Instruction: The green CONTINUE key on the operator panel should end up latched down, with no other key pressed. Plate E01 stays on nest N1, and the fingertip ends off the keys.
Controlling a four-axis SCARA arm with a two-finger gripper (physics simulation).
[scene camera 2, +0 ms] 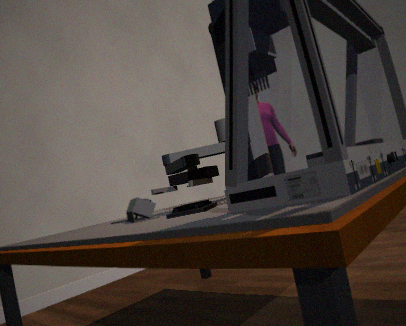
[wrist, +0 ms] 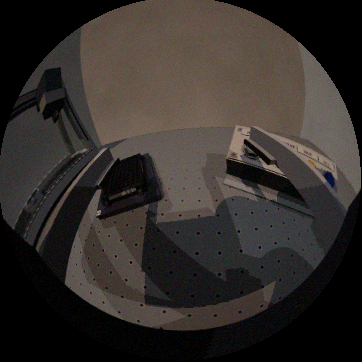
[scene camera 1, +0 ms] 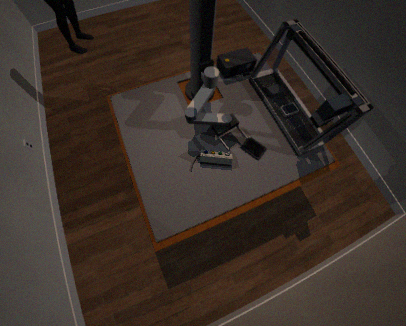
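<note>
The pale operator panel stands tilted on the table. Its green CONTINUE key is tiny in scene camera 1 and is hidden behind a finger in the wrist view; whether it is down cannot be told. The yellow key and blue key show beyond that finger. Dark plate E01 sits on the dark nest. My gripper is open and empty, above the table between panel and nest. One fingertip overlaps the panel's RETRY end in the wrist view.
A large framed machine stands on the table beyond the nest. A dark box stands near the arm's column. A thin cable lies at the panel's end. A person stands behind the machine.
</note>
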